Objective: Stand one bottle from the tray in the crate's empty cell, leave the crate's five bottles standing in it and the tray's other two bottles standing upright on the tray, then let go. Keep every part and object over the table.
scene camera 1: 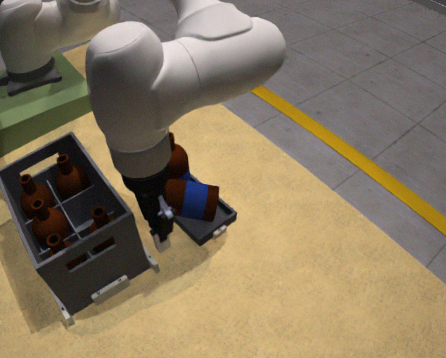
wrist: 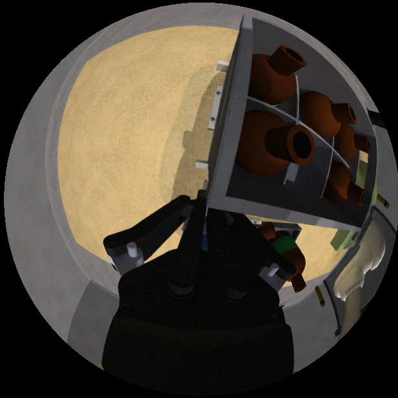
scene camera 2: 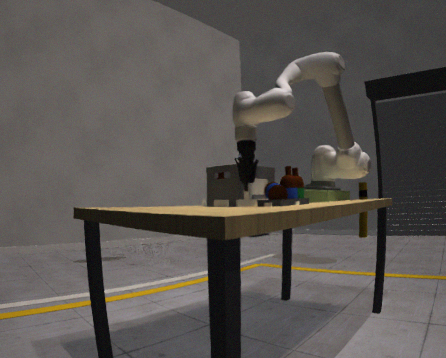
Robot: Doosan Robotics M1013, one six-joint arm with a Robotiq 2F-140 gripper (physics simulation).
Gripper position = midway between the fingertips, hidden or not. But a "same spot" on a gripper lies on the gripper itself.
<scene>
My gripper shows in scene camera 1, in the wrist view (207, 188) and in scene camera 2. One and the same spot on my gripper: (scene camera 1: 161, 219) is (scene camera 2: 235, 160).
</scene>
